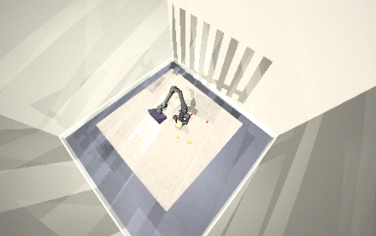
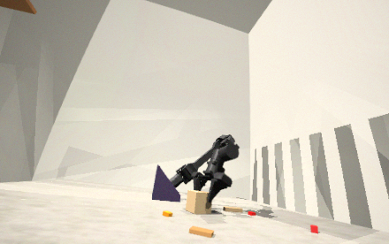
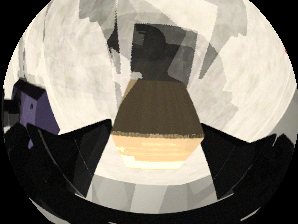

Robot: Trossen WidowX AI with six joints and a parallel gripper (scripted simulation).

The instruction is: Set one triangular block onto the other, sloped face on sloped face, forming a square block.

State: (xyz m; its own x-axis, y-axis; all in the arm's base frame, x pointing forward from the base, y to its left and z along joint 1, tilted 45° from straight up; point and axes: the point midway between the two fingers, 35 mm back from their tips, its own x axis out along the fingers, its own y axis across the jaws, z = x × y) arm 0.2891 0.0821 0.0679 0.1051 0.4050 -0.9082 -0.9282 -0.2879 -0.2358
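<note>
My gripper tip is now 1 cm to the right of the tan triangular block and 1 cm below it. The rest, counted from my gripper tip: orange cube: 12 cm to the right, 10 cm ahead, 3 cm below.
</note>
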